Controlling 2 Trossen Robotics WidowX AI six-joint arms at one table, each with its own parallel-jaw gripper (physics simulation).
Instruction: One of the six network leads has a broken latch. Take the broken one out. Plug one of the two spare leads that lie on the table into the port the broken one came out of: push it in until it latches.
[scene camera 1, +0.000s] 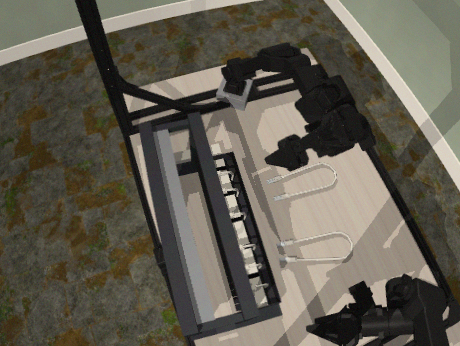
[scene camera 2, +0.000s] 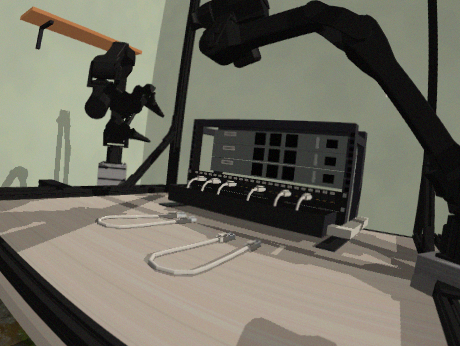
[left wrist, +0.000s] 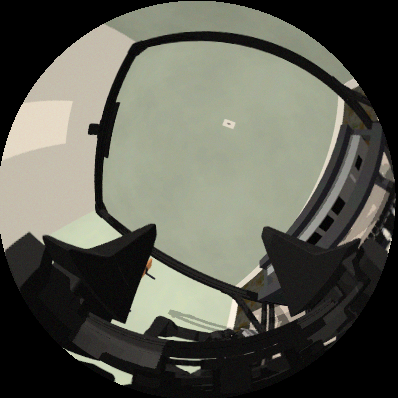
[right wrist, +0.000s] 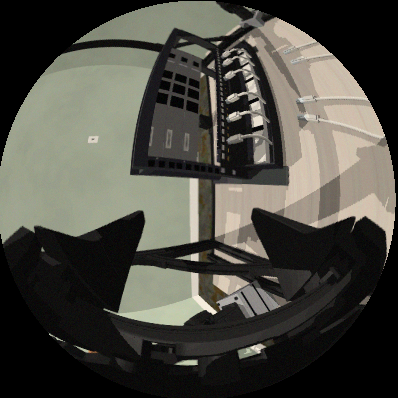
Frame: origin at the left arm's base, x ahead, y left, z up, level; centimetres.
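Where they show: left gripper, between the fingertips: (scene camera 1: 280, 153) (left wrist: 211, 231); right gripper, between the fingertips: (scene camera 1: 310, 324) (scene camera 2: 156, 129) (right wrist: 198, 214); left arm's base, origin of its link: (scene camera 1: 235, 86); right arm's base, origin of its link: (scene camera 2: 113, 163) (right wrist: 234, 314).
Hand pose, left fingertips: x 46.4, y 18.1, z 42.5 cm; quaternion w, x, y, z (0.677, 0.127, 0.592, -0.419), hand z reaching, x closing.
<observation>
Each offset is from my left fingertips to the top centre of the thing. "pt": to the spot under its first point. Level surfaces: height alone.
Six white network leads are plugged in a row into the black rack @[dx +3.6, dy -9.5, dz -21.3 cm] (scene camera 1: 161, 200) (scene camera 2: 275, 123); one plug (scene camera 2: 285, 193) (right wrist: 233, 116) is second from the picture's right in scene camera 2. Which latch is broken cannot be told. One spare lead @[pt dx -26.6, dy +21.2, dz -46.9 cm] (scene camera 1: 336, 176) (scene camera 2: 175, 272) lies in a U on the table; the other spare lead (scene camera 1: 352, 246) (scene camera 2: 127, 216) (right wrist: 325, 100) lies beside it. My left gripper (scene camera 1: 269, 159) (left wrist: 211, 231) is open and empty, raised near the upper spare lead in scene camera 1. My right gripper (scene camera 1: 309, 329) (scene camera 2: 156, 128) (right wrist: 198, 214) is open and empty, raised off the rack's end.
The pale wooden table @[dz -47.6 cm] (scene camera 1: 380, 215) (scene camera 2: 175, 310) has black rails along its edges. A black ledge @[dx -0.3, dy -3.3, dz -41.1 cm] (scene camera 2: 250, 212) runs below the plugs. A grey arm base (scene camera 1: 235, 92) (scene camera 2: 434, 272) stands near the rack's end. An orange shelf (scene camera 2: 75, 30) hangs on the wall.
</observation>
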